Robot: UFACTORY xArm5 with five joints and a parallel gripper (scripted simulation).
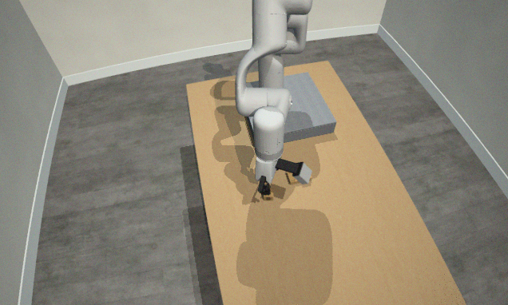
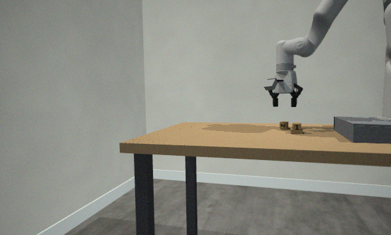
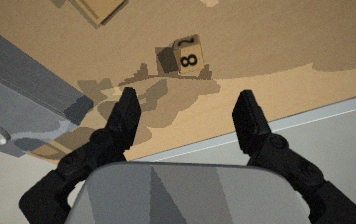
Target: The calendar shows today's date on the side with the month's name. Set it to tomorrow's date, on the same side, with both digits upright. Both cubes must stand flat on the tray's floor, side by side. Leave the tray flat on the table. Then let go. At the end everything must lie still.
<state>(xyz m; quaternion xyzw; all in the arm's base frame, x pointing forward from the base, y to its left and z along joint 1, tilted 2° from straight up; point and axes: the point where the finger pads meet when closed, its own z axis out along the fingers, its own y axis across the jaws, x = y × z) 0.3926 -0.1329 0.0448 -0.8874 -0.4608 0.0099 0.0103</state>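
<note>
Now: hand 9 cm above the wooden cube. Round my hand: wooden tray: 4 cm behind, 12 cm to the left, 10 cm below.
</note>
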